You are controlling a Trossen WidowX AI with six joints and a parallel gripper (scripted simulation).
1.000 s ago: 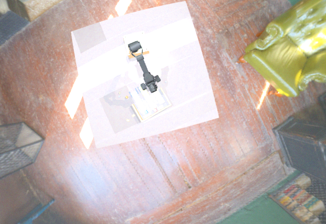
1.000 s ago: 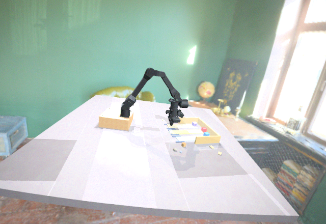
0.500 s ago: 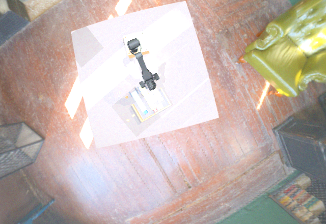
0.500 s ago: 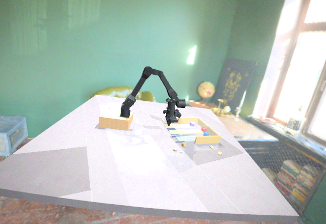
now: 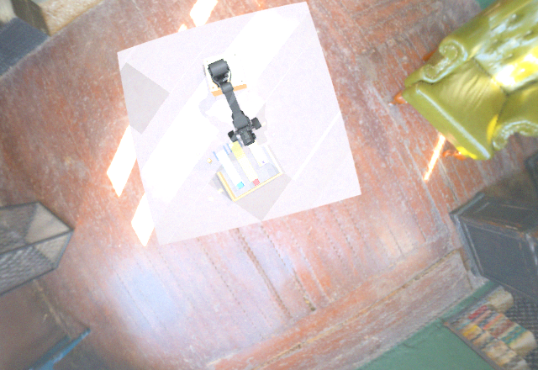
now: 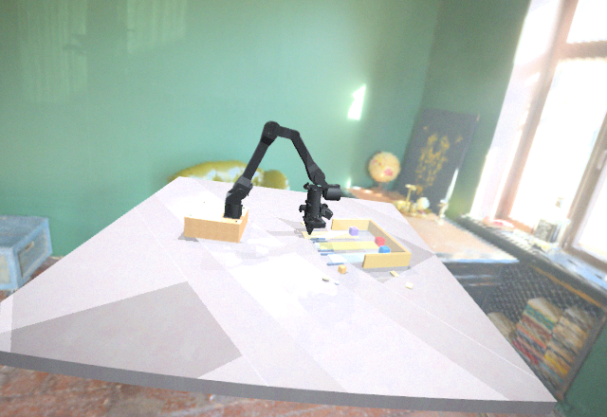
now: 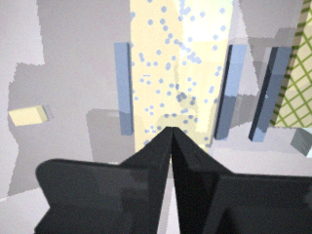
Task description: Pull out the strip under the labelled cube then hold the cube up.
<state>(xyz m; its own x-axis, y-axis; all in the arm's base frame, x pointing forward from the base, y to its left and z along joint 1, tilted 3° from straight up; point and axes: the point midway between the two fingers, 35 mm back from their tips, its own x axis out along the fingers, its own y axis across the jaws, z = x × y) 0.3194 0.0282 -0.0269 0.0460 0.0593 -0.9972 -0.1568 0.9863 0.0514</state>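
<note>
Right now the purple cube is 200 mm ahead of my gripper tip, 30 mm to the left of it and 10 mm above it.
</note>
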